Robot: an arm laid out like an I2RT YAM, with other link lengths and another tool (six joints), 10 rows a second.
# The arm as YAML. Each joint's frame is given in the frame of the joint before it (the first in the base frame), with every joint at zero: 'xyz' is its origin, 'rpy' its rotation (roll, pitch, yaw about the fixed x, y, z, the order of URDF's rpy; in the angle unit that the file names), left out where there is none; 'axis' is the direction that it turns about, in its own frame. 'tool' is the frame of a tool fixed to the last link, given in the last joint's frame.
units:
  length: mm
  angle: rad
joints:
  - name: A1
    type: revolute
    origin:
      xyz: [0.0, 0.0, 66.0]
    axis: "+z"
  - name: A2
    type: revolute
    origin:
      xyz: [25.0, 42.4, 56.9]
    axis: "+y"
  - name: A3
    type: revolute
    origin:
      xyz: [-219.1, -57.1, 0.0]
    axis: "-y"
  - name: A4
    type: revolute
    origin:
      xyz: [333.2, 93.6, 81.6]
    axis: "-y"
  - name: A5
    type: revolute
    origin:
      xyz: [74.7, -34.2, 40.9]
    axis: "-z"
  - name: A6
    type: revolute
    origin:
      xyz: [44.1, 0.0, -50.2]
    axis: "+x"
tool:
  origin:
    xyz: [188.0, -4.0, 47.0]
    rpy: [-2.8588, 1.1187, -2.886]
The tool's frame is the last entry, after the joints.
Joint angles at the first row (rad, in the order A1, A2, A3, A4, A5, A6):
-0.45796, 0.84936, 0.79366, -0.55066, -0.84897, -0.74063
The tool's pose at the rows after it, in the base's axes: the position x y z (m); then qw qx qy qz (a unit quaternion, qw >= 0):
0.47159, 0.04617, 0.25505, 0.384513, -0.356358, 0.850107, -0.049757
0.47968, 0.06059, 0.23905, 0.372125, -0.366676, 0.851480, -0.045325
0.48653, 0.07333, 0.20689, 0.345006, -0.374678, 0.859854, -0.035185
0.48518, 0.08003, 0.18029, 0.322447, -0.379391, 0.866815, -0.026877
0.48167, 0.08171, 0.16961, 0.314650, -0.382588, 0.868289, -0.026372
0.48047, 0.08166, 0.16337, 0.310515, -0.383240, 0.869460, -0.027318
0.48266, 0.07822, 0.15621, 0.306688, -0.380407, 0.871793, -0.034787
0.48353, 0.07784, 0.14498, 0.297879, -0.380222, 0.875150, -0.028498
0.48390, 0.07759, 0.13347, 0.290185, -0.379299, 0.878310, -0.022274
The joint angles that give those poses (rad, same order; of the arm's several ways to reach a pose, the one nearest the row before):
-0.42210, 0.86232, 0.79290, -0.51633, -0.83142, -0.73033
-0.36984, 0.90580, 0.79289, -0.49001, -0.79328, -0.72537
-0.32140, 0.96420, 0.78109, -0.47551, -0.74789, -0.72729
-0.30002, 0.98781, 0.75626, -0.47933, -0.72384, -0.73643
-0.29736, 0.98288, 0.73567, -0.48428, -0.71774, -0.74902
-0.29659, 0.98170, 0.72383, -0.48275, -0.71202, -0.75474
-0.29623, 0.98782, 0.71317, -0.46599, -0.69373, -0.75781
-0.29620, 1.01339, 0.71088, -0.46215, -0.69256, -0.76008
-0.29620, 1.03514, 0.70325, -0.45337, -0.69179, -0.75969

